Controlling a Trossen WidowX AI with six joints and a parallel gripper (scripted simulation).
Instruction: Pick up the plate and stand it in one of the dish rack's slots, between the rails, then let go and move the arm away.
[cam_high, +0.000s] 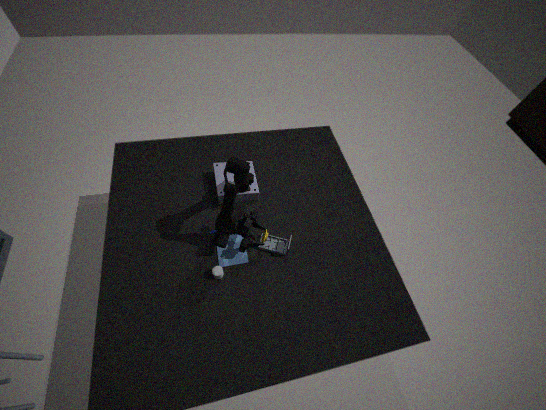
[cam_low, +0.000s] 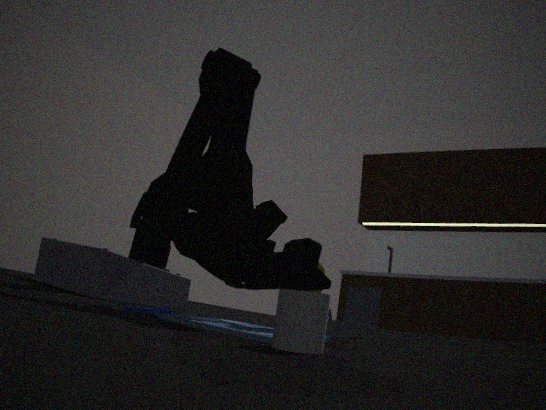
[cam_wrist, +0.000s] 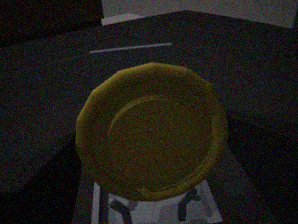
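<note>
Now: the grey dish rack 50 mm below my gripper tip, 40 mm to the left of it and 20 mm ahead of it. From my gripper tip the other things lie so: blue spoon: 180 mm to the right, 130 mm behind, 70 mm below; then light blue square mat: 160 mm to the right, 70 mm below, 20 mm behind; then yellow plate: 10 mm to the right.
</note>
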